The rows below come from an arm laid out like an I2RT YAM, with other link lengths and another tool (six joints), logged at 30 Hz.
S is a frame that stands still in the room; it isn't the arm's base.
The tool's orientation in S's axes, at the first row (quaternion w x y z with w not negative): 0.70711 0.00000 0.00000 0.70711
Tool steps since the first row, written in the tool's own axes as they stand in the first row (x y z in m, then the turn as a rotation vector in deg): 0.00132 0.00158 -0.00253 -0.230 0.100 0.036; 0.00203 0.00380 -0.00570 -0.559 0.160 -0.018; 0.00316 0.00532 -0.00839 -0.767 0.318 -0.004; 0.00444 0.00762 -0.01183 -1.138 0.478 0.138; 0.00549 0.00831 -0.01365 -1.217 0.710 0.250; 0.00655 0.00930 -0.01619 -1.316 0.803 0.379; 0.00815 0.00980 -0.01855 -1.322 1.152 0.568; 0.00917 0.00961 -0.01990 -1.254 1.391 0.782; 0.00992 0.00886 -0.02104 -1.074 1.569 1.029; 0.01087 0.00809 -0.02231 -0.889 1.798 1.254; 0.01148 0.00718 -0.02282 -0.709 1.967 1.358; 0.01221 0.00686 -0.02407 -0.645 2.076 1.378; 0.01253 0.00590 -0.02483 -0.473 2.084 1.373
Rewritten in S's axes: -0.00158 0.00132 -0.00253 -0.100 -0.230 0.036; -0.00380 0.00203 -0.00570 -0.160 -0.559 -0.018; -0.00532 0.00316 -0.00839 -0.318 -0.767 -0.004; -0.00762 0.00444 -0.01183 -0.478 -1.138 0.138; -0.00831 0.00549 -0.01365 -0.710 -1.217 0.250; -0.00930 0.00655 -0.01619 -0.803 -1.316 0.379; -0.00980 0.00815 -0.01855 -1.152 -1.322 0.568; -0.00961 0.00917 -0.01990 -1.391 -1.254 0.782; -0.00886 0.00992 -0.02104 -1.569 -1.074 1.029; -0.00809 0.01087 -0.02231 -1.798 -0.889 1.254; -0.00718 0.01148 -0.02282 -1.967 -0.709 1.358; -0.00686 0.01221 -0.02407 -2.076 -0.645 1.378; -0.00590 0.01253 -0.02483 -2.084 -0.473 1.373
